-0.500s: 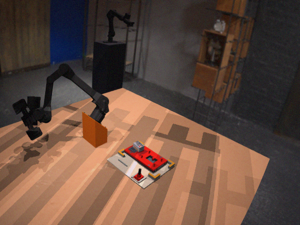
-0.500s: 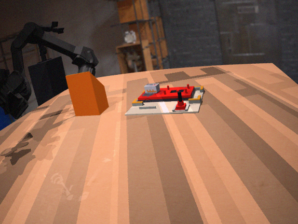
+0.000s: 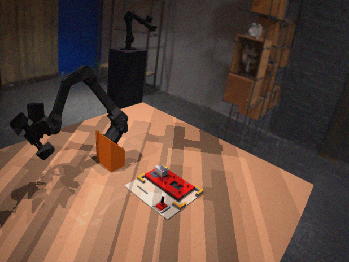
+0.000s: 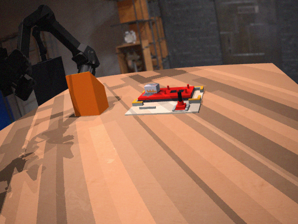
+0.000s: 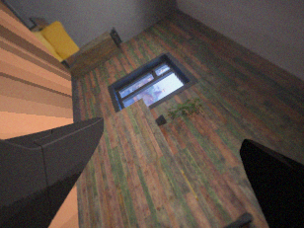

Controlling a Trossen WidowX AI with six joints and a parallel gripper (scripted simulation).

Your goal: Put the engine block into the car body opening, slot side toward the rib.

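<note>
The grey engine block lies 50 cm to the left of my gripper tip, 24 cm below it and 19 cm ahead of it.
</note>
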